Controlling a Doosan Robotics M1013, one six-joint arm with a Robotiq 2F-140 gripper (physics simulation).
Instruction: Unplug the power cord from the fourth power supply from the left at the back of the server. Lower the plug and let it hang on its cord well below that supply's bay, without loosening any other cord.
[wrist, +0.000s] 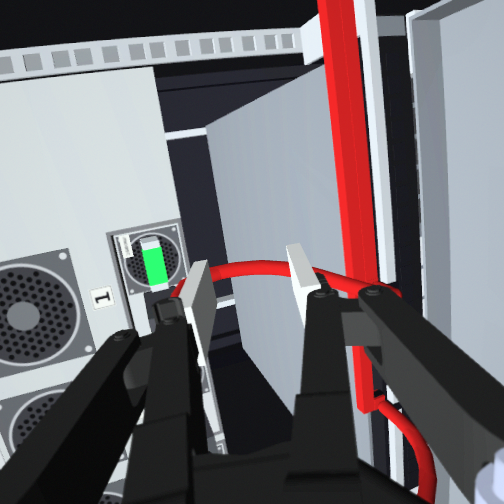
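My gripper (250, 272) is open, its two grey finger pads spread wide and empty. A red power cord (250, 267) arcs behind and between the pads. It runs from a black plug (167, 307) seated under a power supply (150, 257) with a green handle, over to a red vertical strip (350, 175) on the right. The left pad sits just right of the plug; I cannot tell whether it touches. The supply's label reads 1, seen rotated. The view is rolled, so the other supplies are cut off.
Round grilled fans (30, 312) fill the server's grey back panel at lower left. A grey slab (280, 200) stands close behind the gripper. White rack posts (375, 150) and a grey door panel (460, 175) stand at the right. A perforated rail (150, 50) crosses the top.
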